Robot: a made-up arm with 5 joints.
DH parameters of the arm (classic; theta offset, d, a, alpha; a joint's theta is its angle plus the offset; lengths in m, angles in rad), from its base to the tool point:
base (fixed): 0 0 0.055 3.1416
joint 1: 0 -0.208 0.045 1.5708
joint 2: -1.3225 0 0.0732 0
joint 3: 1.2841 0 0.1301 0
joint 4: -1.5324 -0.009 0 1.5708
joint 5: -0.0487 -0.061 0 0
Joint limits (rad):
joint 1: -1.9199..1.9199
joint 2: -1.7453..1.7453
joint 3: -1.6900..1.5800
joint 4: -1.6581..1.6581
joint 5: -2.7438..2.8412
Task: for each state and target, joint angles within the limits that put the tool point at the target. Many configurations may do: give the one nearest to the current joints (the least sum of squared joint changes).
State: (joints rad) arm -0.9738 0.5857 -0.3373 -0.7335 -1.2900
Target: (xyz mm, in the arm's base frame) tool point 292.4 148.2 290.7
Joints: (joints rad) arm -0.5902 0.5795 -0.5355 -0.6332 -1.2900
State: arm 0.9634 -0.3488 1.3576 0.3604 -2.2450
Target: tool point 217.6 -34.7 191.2
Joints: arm 0.1561 -0.9044 1.1557 0.6362 -2.2450
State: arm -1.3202 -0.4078 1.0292 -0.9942 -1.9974
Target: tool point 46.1 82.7 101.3
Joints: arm -1.7864 0.4274 1.5800 -1.2042 -1.9974
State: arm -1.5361 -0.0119 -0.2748 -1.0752 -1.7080
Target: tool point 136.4 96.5 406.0
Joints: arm -0.9414 -0.2955 -0.2297 -1.4785 -1.7080
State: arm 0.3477 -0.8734 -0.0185 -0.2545 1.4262
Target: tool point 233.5 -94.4 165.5
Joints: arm 0.4419 -0.1852 0.8534 0.0236 1.4262
